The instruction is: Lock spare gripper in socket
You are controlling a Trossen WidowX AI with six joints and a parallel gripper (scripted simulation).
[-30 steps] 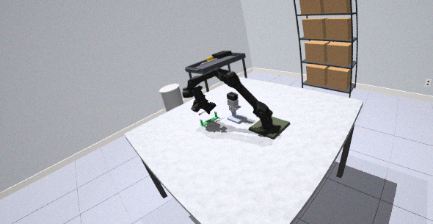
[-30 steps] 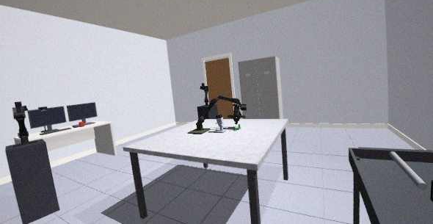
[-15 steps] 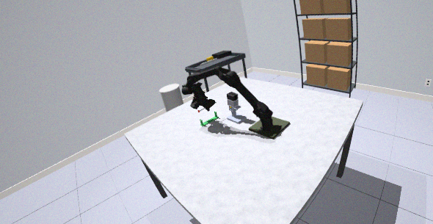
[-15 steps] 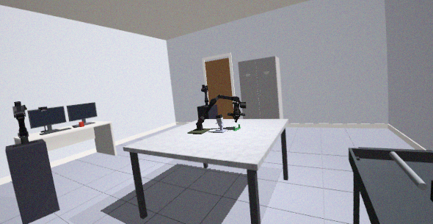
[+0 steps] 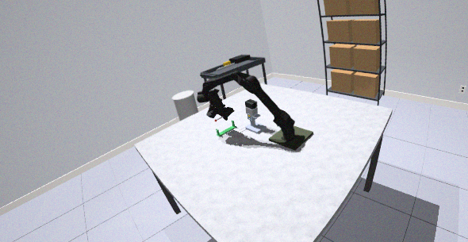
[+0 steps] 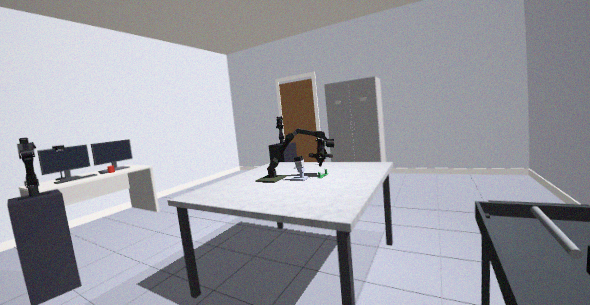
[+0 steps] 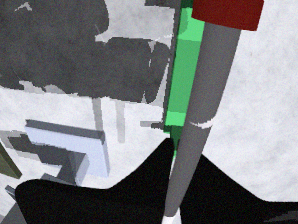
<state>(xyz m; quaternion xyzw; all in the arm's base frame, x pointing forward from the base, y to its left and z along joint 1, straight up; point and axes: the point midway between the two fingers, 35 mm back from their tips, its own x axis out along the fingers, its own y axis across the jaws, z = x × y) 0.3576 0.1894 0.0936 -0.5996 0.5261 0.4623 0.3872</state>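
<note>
Now: gripper tip 5 cm above the green holder, 1 cm to the right of it and 1 cm short of it. Also, from my gripper tip: mount 13 cm to the right, 10 cm behind, 3 cm below; spare gripper 13 cm to the right, 10 cm behind, 5 cm above.
</note>
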